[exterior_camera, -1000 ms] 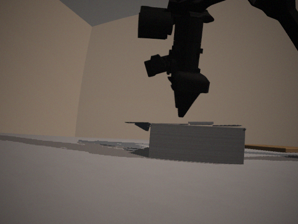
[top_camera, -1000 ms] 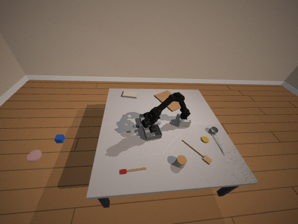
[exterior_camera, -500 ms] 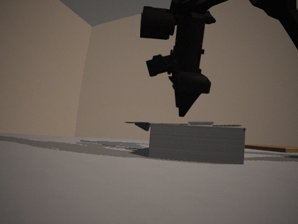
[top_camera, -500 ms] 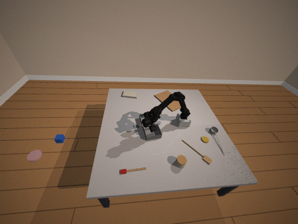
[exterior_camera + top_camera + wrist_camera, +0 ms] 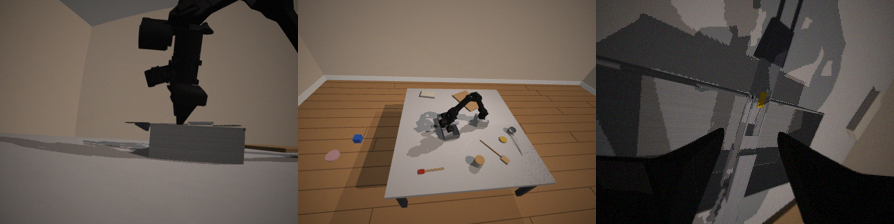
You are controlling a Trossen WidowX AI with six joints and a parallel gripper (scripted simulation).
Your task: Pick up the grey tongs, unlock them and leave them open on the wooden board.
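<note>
Now: gripper tip 30 mm short of the yellow lock piece and 10 mm above it. Also, from my gripper tip: red-headed spatula (110 mm ahead, 430 mm to the left, 70 mm below); then cork-lidded jar (300 mm behind, 340 mm to the left, 40 mm below); then roasting tin (40 mm behind, 30 mm to the right, 50 mm below).
</note>
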